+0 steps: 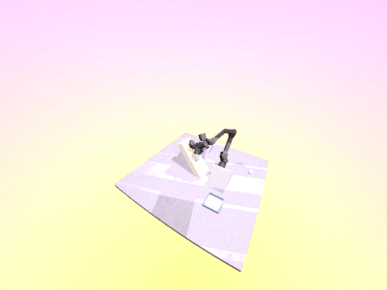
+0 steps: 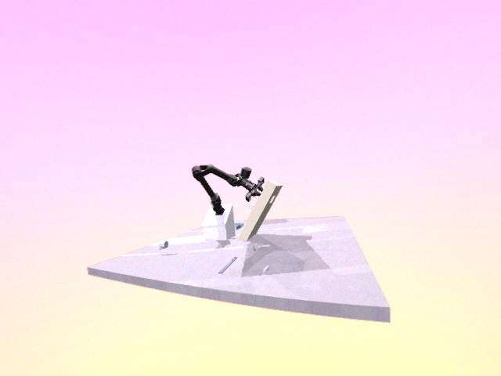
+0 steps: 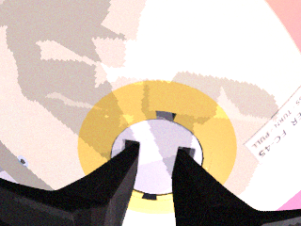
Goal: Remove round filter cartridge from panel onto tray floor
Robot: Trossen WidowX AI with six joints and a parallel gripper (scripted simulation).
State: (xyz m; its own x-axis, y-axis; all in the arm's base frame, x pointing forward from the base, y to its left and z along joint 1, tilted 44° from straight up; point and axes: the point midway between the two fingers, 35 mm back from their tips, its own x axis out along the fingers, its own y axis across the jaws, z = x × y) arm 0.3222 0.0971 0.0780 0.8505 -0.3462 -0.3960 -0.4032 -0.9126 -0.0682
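My gripper tip is 1 cm short of the round filter cartridge and 1 cm above it. The rest, counted from my gripper tip: tray: 44 cm behind, 26 cm to the left, 26 cm below.
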